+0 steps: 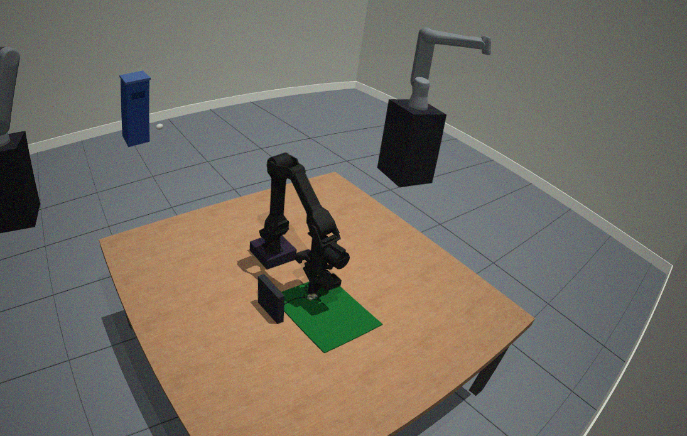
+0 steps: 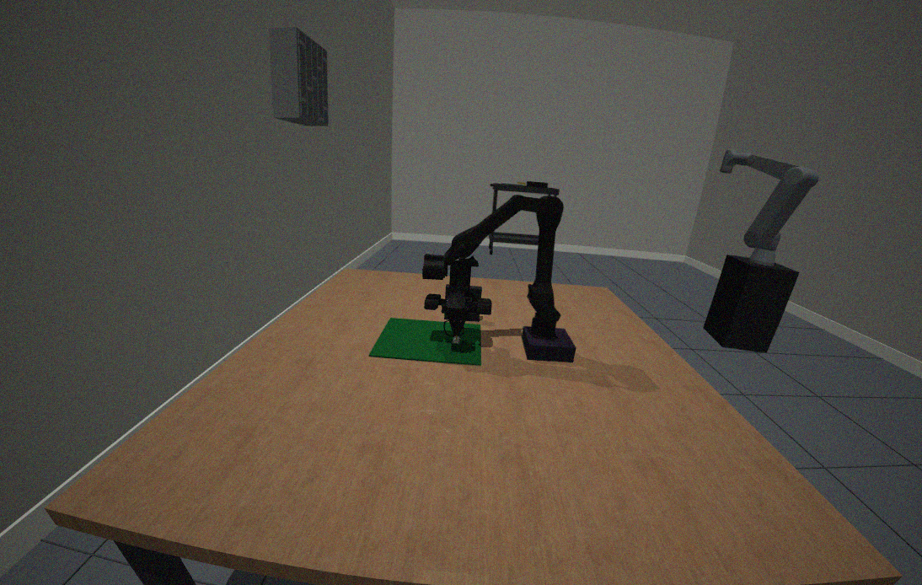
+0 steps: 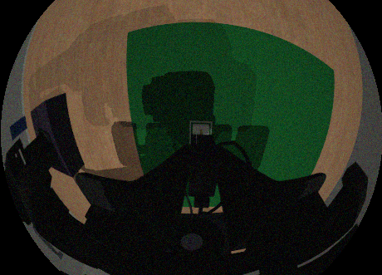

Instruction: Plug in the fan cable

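My gripper tip is now 1 cm to the left of the dark plug and 1 cm below it. Also, from my gripper tip: white four-pin header: 4 cm below, 1 cm to the right; then green board: 8 cm ahead, 5 cm below; then black square fan: 17 cm to the right, 2 cm ahead, 2 cm above.
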